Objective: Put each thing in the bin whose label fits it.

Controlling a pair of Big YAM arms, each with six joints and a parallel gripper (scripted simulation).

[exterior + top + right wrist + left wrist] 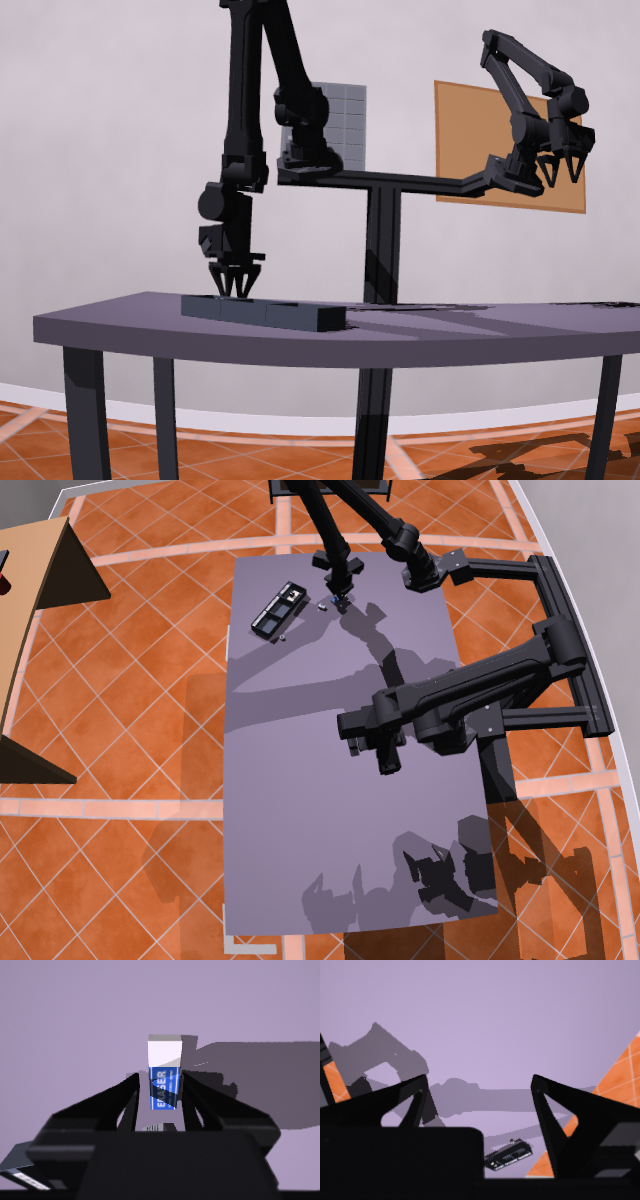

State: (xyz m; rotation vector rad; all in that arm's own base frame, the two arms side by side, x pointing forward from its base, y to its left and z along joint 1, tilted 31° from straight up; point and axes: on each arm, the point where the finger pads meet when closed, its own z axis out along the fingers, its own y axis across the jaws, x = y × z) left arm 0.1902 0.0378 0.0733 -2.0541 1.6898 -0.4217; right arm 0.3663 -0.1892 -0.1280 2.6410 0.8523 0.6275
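The bin row is 23 cm ahead of my right hand and 6 cm to the left of it. From my right hand the other things lie so: white card: 17 cm ahead, 1 cm below.
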